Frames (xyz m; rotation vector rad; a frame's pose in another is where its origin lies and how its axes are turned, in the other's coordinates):
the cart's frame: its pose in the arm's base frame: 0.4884 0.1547 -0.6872 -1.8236 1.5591 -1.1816
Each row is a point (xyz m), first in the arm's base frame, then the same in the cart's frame.
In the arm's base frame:
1: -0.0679 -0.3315 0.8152
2: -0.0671 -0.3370 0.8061
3: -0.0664 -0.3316 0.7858
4: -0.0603 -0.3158 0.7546
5: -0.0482 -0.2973 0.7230
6: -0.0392 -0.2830 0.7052
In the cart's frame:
1: 0.9319 -0.7646 -1.1618
2: 0.9344 -0.7565 -1.1554
3: 0.9230 -0.7421 -1.1452
4: 0.8983 -0.7246 -1.1266
5: 0.8708 -0.7108 -1.1034
6: 0.8516 -0.7052 -1.0891

